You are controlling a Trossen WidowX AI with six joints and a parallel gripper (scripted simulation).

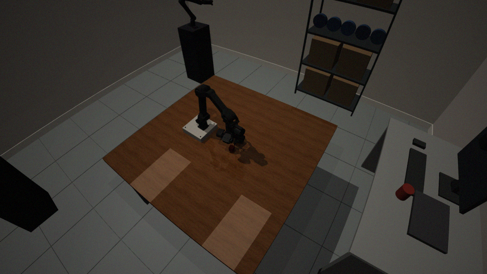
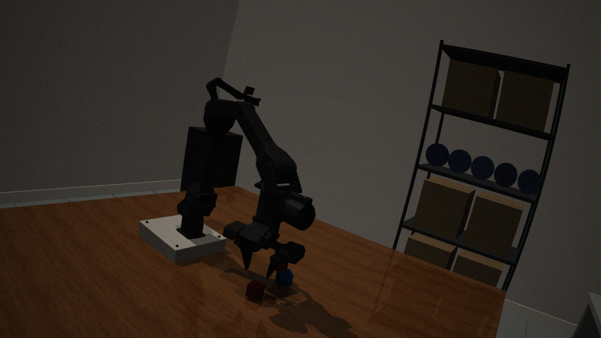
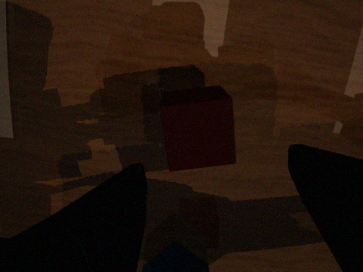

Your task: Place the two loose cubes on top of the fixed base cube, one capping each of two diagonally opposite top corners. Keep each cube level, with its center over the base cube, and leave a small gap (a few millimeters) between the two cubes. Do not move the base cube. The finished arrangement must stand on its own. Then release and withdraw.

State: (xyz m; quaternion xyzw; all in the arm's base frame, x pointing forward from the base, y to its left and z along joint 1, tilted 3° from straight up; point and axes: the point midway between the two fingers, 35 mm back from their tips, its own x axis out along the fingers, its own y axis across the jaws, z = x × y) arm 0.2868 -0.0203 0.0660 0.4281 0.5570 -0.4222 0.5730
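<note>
Now: the blue cube 12 cm to the left of my gripper tip and 4 cm below it.
</note>
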